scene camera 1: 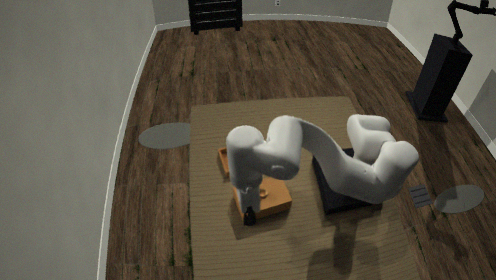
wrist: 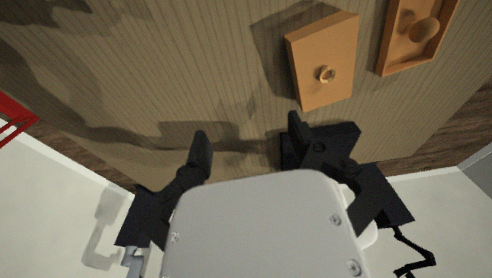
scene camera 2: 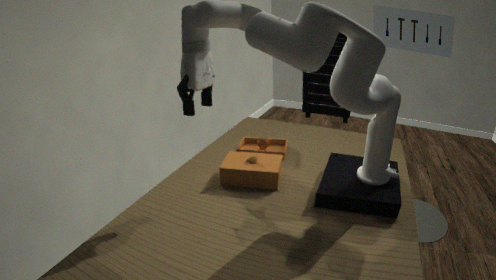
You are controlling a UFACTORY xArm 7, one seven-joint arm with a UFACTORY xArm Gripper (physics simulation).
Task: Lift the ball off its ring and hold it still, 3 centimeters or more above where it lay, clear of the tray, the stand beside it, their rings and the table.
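Places are measured from the arm's base along level axes (x ahead, y left, z up), in metres.
Where they show: gripper, between the fingertips: (scene camera 1: 247, 210) (wrist: 246, 130) (scene camera 2: 198, 110); arm's base, origin of its link: (scene camera 2: 373, 175).
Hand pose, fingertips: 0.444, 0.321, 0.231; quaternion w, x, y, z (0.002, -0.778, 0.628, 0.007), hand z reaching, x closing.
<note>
Things, the pixels of their centre, and the offset from my fingertips, as dx, dy, dz. "*": a spot on its surface instead. Level surfaces: height alone.
- orange-brown ball, middle of its body: (wrist: 423, 30) (scene camera 2: 263, 142) +0.049, -0.408, -0.253
- shallow orange tray, middle of its body: (wrist: 415, 28) (scene camera 2: 263, 147) (scene camera 1: 244, 157) +0.049, -0.408, -0.273
- small empty ring, a spot on its surface: (wrist: 321, 75) (scene camera 2: 249, 159) * -0.037, -0.181, -0.211
- wooden table, height of its surface: dz -0.287
The orange-brown ball (scene camera 2: 262, 144) (wrist: 424, 30) sits in the shallow orange tray (scene camera 1: 222, 155) (scene camera 2: 285, 149) (wrist: 385, 55). The arm hides the ball and most of the tray in scene camera 1; the ring under the ball is hard to make out. The orange block-like stand (scene camera 1: 277, 201) (scene camera 2: 250, 176) (wrist: 307, 60) is beside the tray, with a small empty ring (scene camera 2: 251, 160) (wrist: 321, 75) on top. My gripper (scene camera 1: 249, 218) (scene camera 2: 198, 108) (wrist: 246, 130) is open and empty, fingers pointing down, high above the table and well above the stand and tray, apart from the ball.
The wooden table (scene camera 1: 215, 250) (scene camera 2: 165, 225) (wrist: 200, 65) carries the tray, the stand and the arm's black base (scene camera 1: 330, 197) (scene camera 2: 357, 202) (wrist: 340, 135). The arm's links reach over the table from the base. A wall (scene camera 2: 100, 100) rises beyond the table's left edge in scene camera 2.
</note>
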